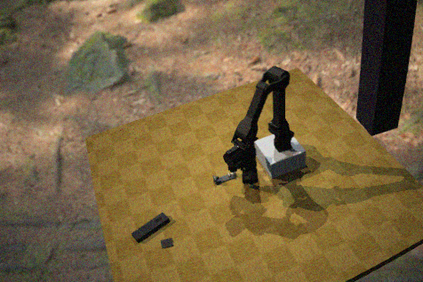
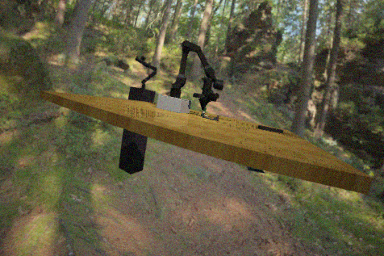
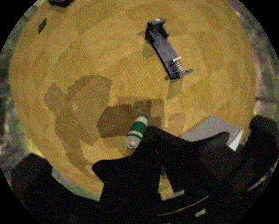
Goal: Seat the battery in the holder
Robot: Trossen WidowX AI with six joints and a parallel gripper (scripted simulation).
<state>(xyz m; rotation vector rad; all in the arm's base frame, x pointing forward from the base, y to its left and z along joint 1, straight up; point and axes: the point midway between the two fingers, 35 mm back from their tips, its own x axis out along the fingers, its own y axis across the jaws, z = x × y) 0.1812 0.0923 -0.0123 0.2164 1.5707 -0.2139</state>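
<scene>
My gripper tip is 10 mm to the right of the battery and 10 mm above it. Also, from my gripper tip: black square piece 400 mm ahead, 180 mm to the left, 40 mm below; then long black bar 450 mm ahead, 80 mm to the left, 30 mm below.
</scene>
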